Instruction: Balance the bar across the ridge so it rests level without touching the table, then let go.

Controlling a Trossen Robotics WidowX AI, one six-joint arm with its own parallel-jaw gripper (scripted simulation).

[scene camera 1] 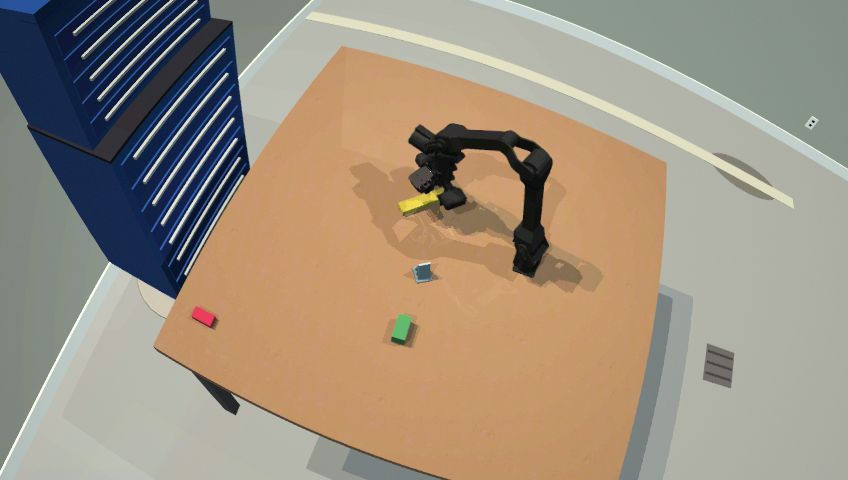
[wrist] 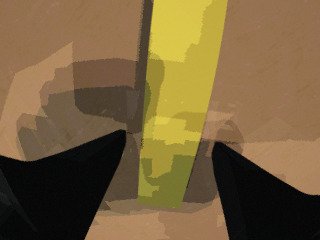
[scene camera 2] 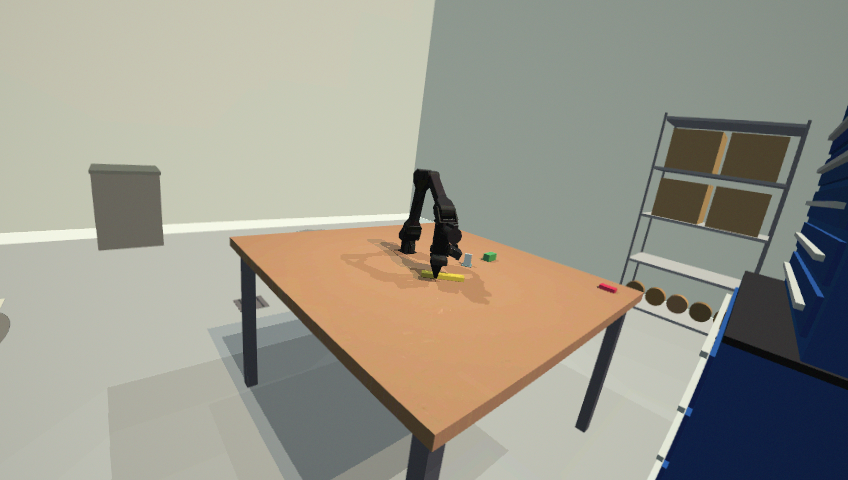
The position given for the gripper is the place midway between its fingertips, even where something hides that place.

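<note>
A yellow bar (wrist: 182, 57) is part of the scene. The gripper (scene camera 1: 436, 196) stands open and holds nothing; it also appears in scene camera 2 (scene camera 2: 435, 275) and in the wrist view (wrist: 169, 142).
</note>
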